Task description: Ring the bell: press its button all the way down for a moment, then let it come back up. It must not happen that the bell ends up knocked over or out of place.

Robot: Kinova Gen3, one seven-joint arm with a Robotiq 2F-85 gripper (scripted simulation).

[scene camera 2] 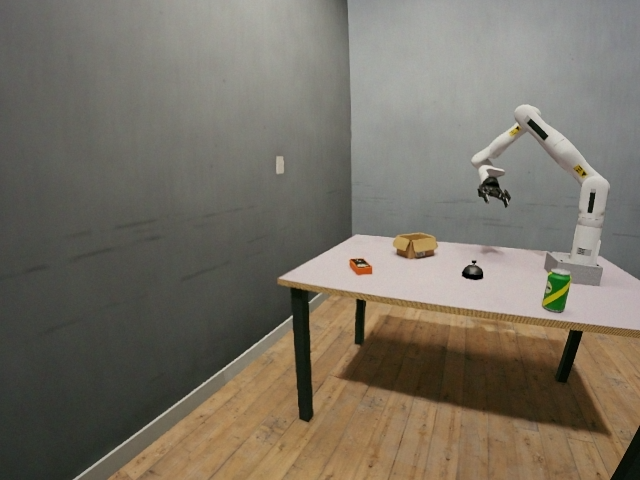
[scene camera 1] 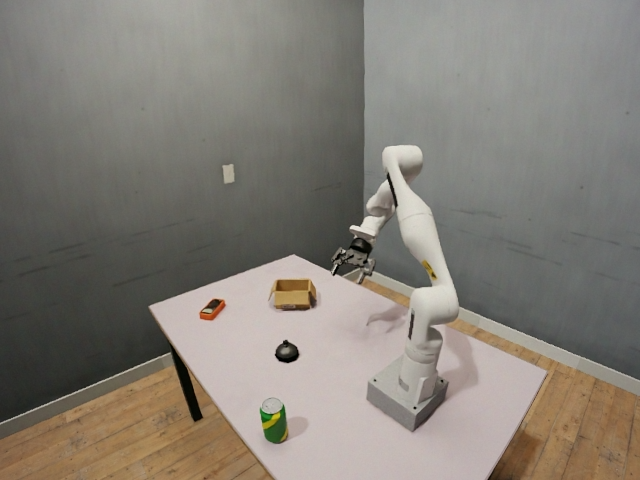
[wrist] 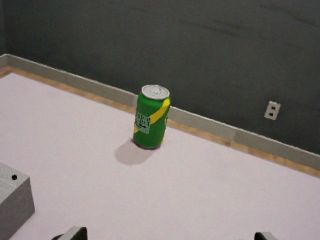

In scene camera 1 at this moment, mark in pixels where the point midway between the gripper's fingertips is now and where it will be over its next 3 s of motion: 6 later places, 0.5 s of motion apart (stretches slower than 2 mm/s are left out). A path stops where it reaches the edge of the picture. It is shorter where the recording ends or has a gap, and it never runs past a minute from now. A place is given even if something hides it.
My gripper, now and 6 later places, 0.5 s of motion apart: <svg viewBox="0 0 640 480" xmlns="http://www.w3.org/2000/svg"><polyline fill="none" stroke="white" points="344,279 341,288 329,305 304,314 286,320 283,322 283,324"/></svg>
